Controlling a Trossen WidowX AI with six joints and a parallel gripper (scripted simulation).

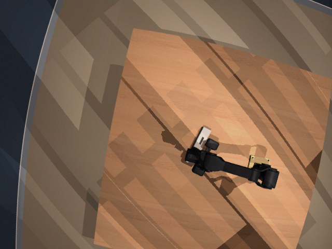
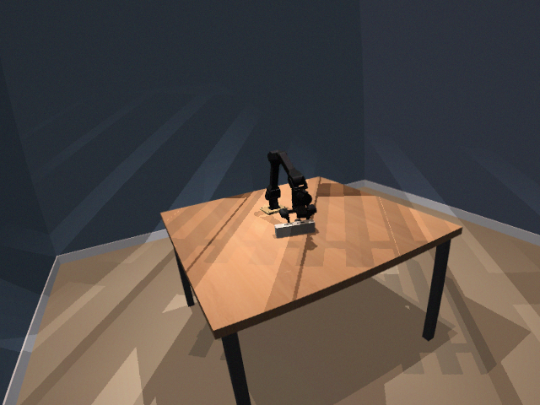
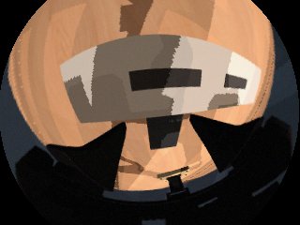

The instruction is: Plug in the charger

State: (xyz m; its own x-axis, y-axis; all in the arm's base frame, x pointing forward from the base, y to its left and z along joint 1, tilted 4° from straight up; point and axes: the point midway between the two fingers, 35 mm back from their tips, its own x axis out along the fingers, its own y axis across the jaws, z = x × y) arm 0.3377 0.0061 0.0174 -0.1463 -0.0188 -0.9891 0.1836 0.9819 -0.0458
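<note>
My gripper tip is 20 mm short of the black two-prong charger and 10 mm below it.
</note>
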